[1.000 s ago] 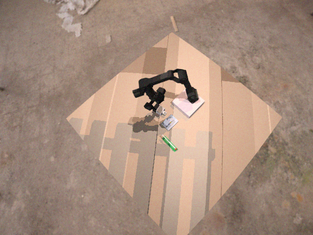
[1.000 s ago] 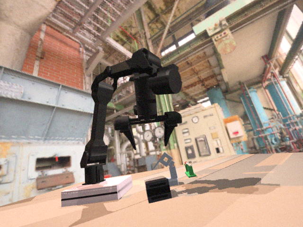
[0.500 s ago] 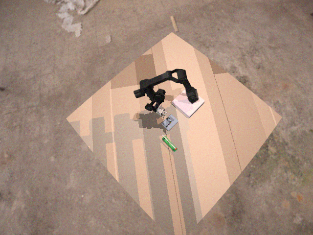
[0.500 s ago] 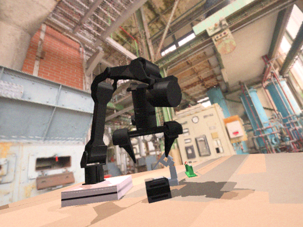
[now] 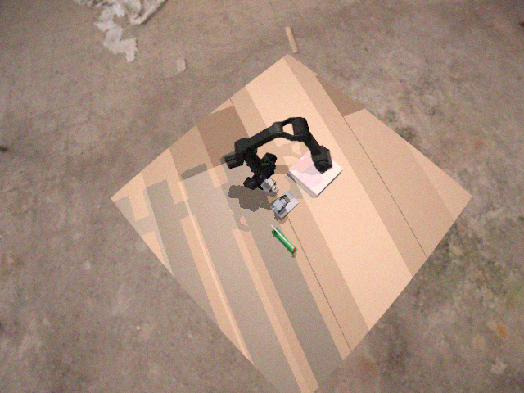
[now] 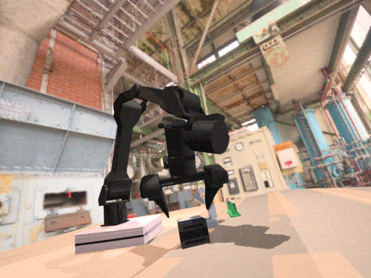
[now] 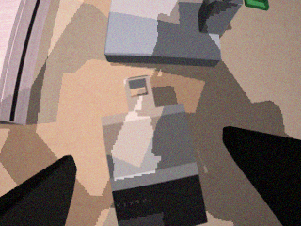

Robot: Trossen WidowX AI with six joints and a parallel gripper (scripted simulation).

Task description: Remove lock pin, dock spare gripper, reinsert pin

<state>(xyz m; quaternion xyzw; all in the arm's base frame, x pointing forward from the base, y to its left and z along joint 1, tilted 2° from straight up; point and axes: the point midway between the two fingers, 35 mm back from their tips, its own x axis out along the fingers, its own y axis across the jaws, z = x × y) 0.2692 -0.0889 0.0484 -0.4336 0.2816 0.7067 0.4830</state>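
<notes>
Now: gripper tip 3 cm above the spare gripper. Also, from my gripper tip: mount socket: 1 cm ahead, 13 cm to the left; then green upright bracket: 9 cm ahead, 26 cm to the left, 3 cm below.
</notes>
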